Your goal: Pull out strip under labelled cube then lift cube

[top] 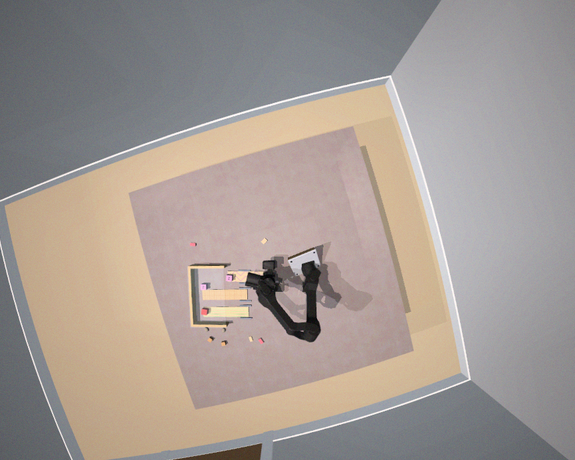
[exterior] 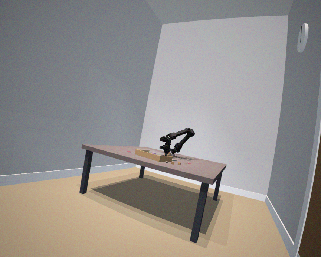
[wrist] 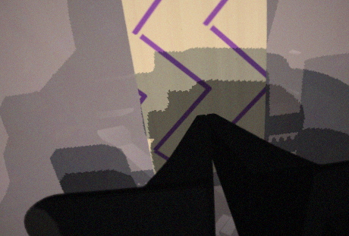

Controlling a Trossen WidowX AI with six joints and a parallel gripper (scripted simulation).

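Now: the zigzag strip 9 cm ahead of my gripper tip and 2 cm to the right of it.
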